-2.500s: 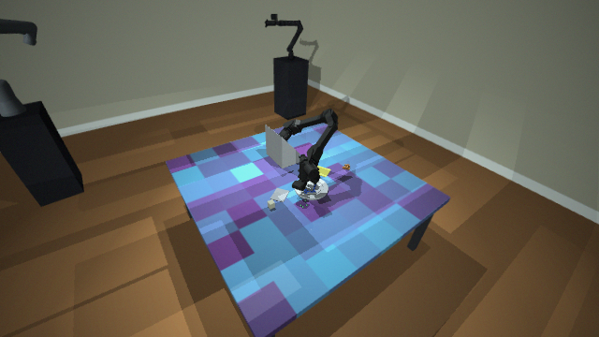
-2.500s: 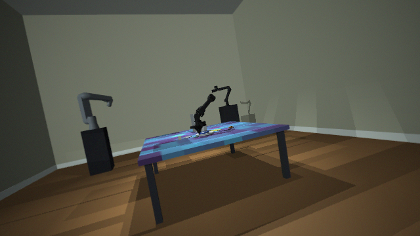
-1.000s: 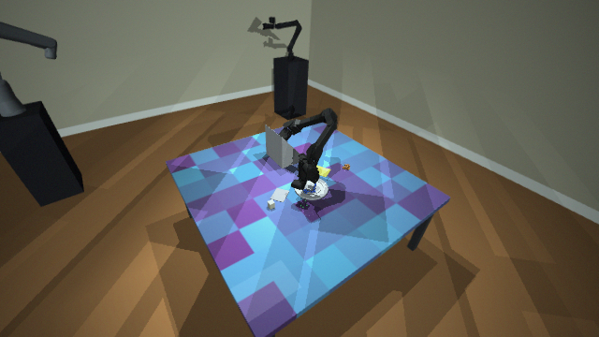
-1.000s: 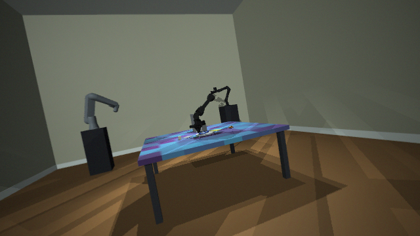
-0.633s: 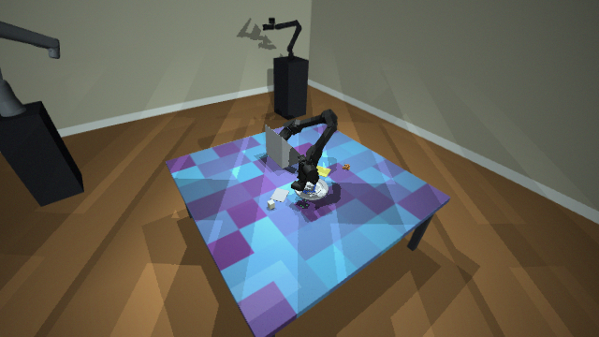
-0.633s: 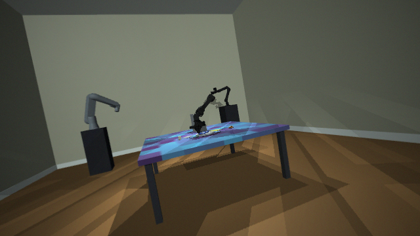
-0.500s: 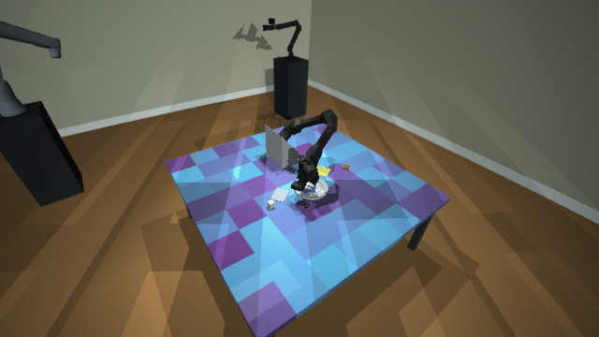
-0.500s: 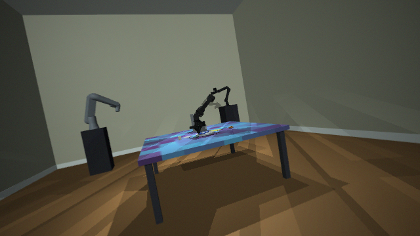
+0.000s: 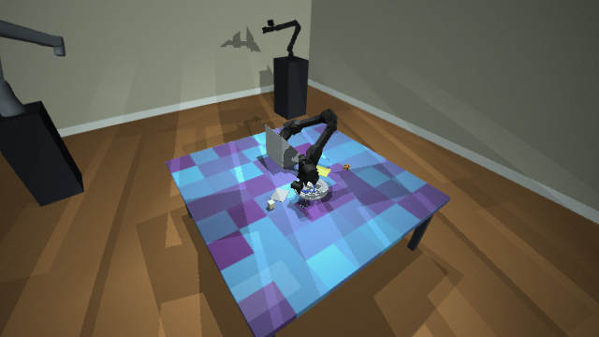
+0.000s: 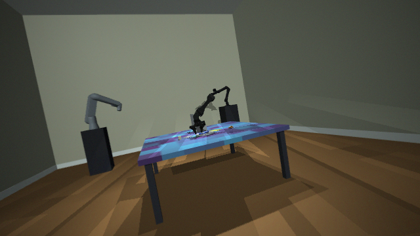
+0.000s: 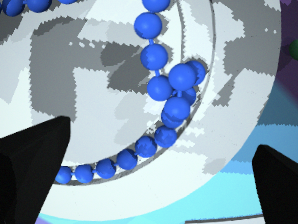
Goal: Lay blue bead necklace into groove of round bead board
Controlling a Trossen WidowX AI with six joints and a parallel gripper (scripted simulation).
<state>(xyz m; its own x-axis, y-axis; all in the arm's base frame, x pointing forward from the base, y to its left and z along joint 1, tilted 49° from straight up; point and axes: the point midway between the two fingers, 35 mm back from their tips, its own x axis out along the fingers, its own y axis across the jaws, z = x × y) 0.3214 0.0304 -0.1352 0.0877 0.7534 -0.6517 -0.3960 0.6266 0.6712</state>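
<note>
Now: the round white bead board 70 mm to the left of my gripper tip and 10 mm below it. Round my gripper tip: cream cube: 210 mm to the right, 10 mm behind; yellow patch: 230 mm to the left, 100 mm behind, 20 mm below; flat grey square: 120 mm to the right, 60 mm behind, 20 mm below.
</note>
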